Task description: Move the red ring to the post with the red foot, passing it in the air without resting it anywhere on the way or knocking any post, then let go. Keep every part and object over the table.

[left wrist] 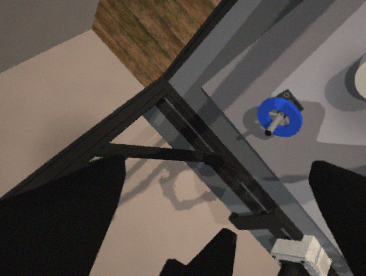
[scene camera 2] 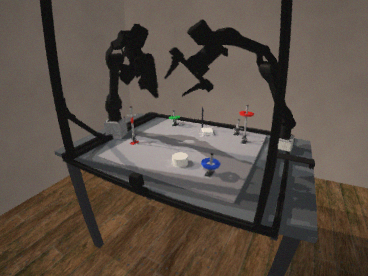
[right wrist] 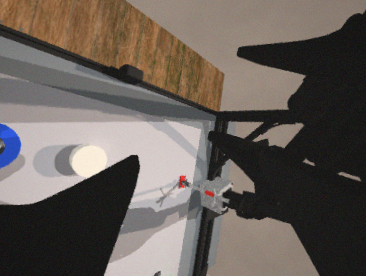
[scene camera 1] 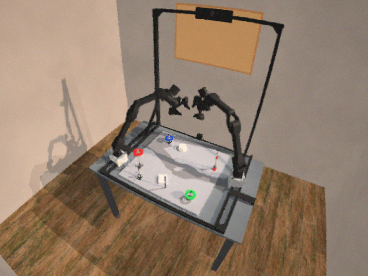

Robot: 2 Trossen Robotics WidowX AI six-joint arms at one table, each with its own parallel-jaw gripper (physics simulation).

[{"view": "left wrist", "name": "my left gripper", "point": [217, 167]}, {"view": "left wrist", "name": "blue ring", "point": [295, 118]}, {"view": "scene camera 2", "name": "my left gripper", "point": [156, 93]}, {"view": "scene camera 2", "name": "my right gripper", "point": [173, 87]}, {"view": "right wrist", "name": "my left gripper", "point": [220, 101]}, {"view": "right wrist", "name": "my right gripper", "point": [198, 158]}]
